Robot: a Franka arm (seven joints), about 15 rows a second.
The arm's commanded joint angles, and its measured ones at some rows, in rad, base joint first. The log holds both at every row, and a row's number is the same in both.
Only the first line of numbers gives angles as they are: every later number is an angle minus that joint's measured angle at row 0.
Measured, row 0:
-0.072, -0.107, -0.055, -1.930, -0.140, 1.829, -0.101
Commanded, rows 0 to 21:
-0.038, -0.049, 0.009, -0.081, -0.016, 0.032, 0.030
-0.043, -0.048, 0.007, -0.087, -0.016, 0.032, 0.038
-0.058, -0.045, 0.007, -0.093, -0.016, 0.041, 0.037
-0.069, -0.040, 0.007, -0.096, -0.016, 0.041, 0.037
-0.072, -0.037, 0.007, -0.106, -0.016, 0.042, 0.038
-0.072, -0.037, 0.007, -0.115, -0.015, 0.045, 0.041
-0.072, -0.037, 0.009, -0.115, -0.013, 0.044, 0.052
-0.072, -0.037, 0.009, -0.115, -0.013, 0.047, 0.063
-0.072, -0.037, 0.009, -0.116, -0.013, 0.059, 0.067
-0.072, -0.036, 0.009, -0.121, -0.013, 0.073, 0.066
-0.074, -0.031, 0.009, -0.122, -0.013, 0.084, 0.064
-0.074, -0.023, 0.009, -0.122, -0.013, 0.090, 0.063
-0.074, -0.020, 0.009, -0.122, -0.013, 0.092, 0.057
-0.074, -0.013, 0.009, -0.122, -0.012, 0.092, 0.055
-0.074, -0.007, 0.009, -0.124, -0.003, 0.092, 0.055
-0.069, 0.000, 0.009, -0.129, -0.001, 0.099, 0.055
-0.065, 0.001, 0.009, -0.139, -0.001, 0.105, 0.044
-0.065, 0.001, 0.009, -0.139, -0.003, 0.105, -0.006
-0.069, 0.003, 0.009, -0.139, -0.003, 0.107, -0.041
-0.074, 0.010, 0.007, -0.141, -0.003, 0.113, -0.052
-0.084, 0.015, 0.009, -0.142, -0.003, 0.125, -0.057
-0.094, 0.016, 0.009, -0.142, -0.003, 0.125, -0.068
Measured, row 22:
-0.067, 0.016, 0.005, -0.125, -0.002, 0.093, -0.026
